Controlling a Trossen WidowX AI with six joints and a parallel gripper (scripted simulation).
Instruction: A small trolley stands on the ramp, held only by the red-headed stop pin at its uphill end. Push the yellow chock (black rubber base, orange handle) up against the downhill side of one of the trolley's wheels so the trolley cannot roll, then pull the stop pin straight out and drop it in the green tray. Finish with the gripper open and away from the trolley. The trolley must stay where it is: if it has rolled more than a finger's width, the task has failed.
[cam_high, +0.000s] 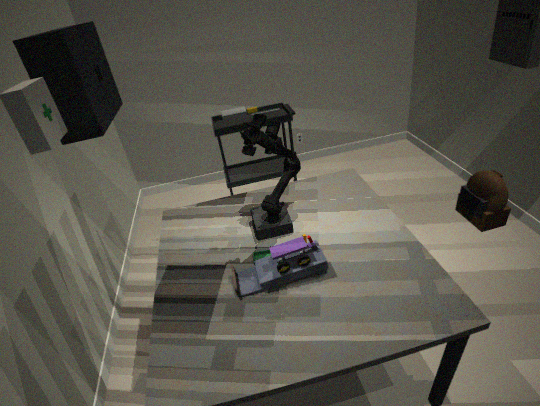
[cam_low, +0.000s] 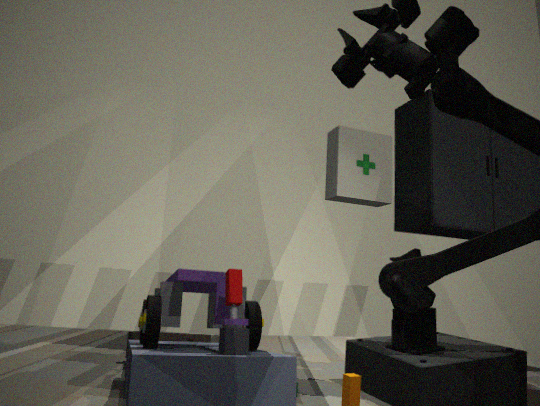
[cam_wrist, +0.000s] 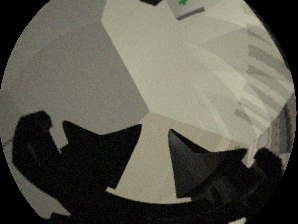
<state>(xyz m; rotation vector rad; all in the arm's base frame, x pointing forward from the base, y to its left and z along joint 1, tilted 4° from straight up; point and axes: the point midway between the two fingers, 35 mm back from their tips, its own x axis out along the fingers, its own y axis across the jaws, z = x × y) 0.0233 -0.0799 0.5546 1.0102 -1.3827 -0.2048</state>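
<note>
The yellow chock lies 630 mm below my gripper tip, 180 mm to the left of it and 140 mm ahead of it. Also, from my gripper tip: red-headed stop pin 520 mm below, 260 mm ahead, 150 mm to the left; green tray 660 mm below, 110 mm ahead, 30 mm to the right; purple trolley 530 mm below, 260 mm ahead, 40 mm to the left.
</note>
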